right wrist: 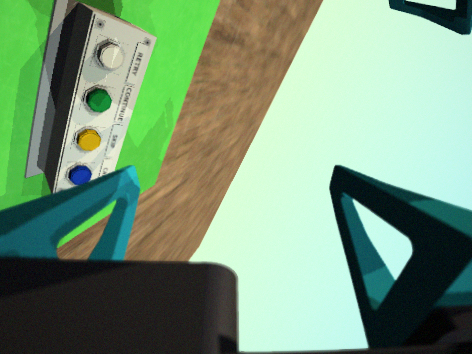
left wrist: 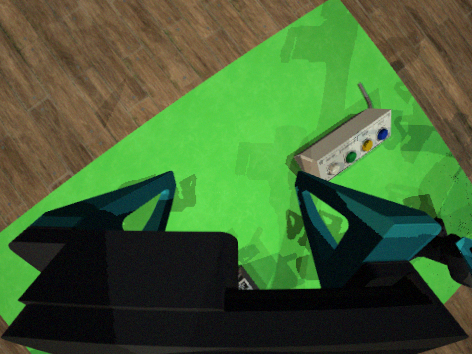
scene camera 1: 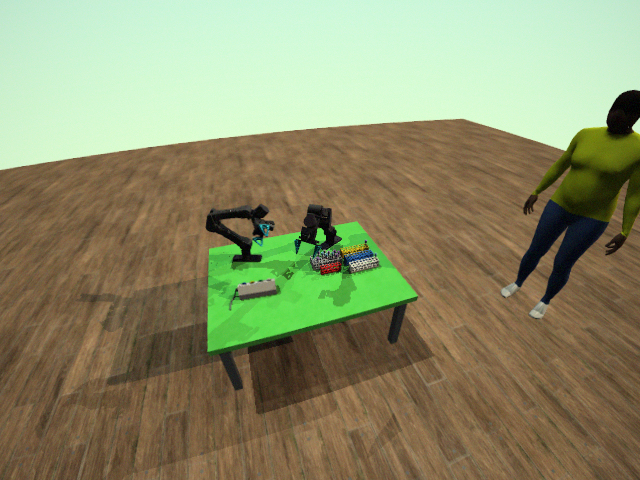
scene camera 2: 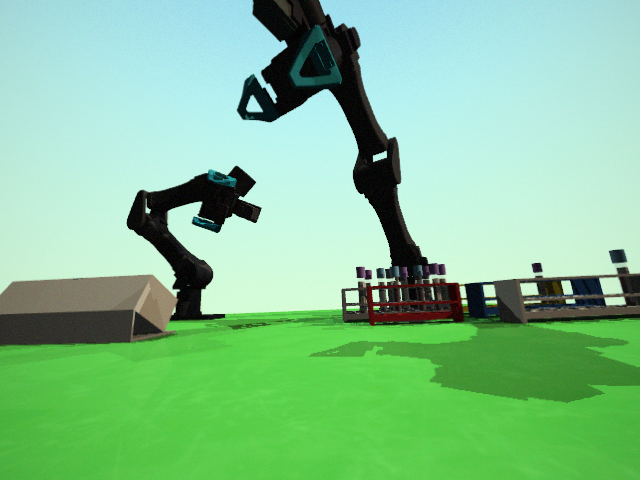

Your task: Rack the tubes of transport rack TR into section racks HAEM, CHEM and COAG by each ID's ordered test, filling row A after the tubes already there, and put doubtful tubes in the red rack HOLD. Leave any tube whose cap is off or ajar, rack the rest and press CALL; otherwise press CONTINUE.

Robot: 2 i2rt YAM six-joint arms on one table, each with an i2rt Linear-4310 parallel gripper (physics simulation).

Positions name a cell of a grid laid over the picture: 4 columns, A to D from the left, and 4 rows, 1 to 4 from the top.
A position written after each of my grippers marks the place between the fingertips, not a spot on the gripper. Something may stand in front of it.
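Observation:
There's a grey button box (scene camera 2: A3) here, and you'd get the grey button box (left wrist: C2) in the left wrist view and the grey button box (right wrist: A1) in the right wrist view too. As for my left gripper (scene camera 2: B1), it's open and holds nothing, and the left wrist view also shows my left gripper (left wrist: B3). My right gripper (scene camera 2: B2) is open as well, holding nothing, and the right wrist view shows my right gripper (right wrist: B2) too.

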